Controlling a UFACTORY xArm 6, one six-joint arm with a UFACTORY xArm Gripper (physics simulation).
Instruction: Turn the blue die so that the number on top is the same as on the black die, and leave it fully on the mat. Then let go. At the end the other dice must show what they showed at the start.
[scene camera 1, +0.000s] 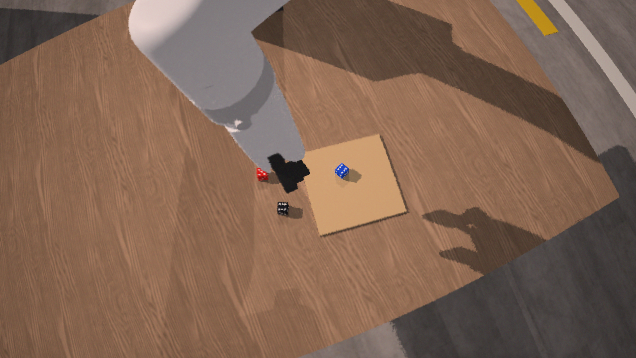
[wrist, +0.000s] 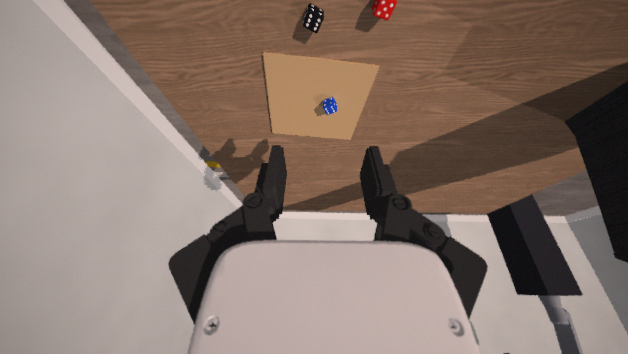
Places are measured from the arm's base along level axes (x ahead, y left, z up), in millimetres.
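Pixels of known places: gripper, between the fingertips: (scene camera 1: 289, 154) (wrist: 324, 160).
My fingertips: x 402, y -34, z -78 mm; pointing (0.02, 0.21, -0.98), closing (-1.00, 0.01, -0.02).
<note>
Behind a point stands the place of what it marks.
The blue die (scene camera 1: 342, 171) @[z -215, x 395, y 44 mm] (wrist: 330, 105) @[z -215, x 391, y 37 mm] is on the tan mat (scene camera 1: 360, 210) @[z -231, x 460, y 48 mm] (wrist: 295, 75) @[z -231, x 438, y 3 mm], well inside its edges. It looks turned askew to the mat's edges; its top number is too small to read surely. The black die (scene camera 1: 283, 208) @[z -219, x 418, y -61 mm] (wrist: 313, 18) @[z -219, x 414, y -65 mm] lies on the wood beside the mat, with six pips on top. The red die (scene camera 1: 262, 174) @[z -219, x 353, y -74 mm] (wrist: 384, 8) @[z -219, x 349, y -74 mm] lies near it and seems to show five. My gripper (scene camera 1: 287, 173) @[z -78, x 402, y -34 mm] (wrist: 324, 160) @[z -78, x 402, y -34 mm] is open and empty, raised above the table and apart from the blue die. In the scene view it appears between the red die and the mat.
The wooden table (scene camera 1: 125, 225) @[z -235, x 345, y -328 mm] (wrist: 200, 65) @[z -235, x 558, y -7 mm] carries the mat and dice. The arm (scene camera 1: 210, 65) @[z 174, x 434, y -82 mm] covers the table's upper middle in the scene view. A black block-shaped object (wrist: 605, 150) @[z -158, x 26, y 47 mm] stands at the wrist view's right edge. Arm shadows cross the table.
</note>
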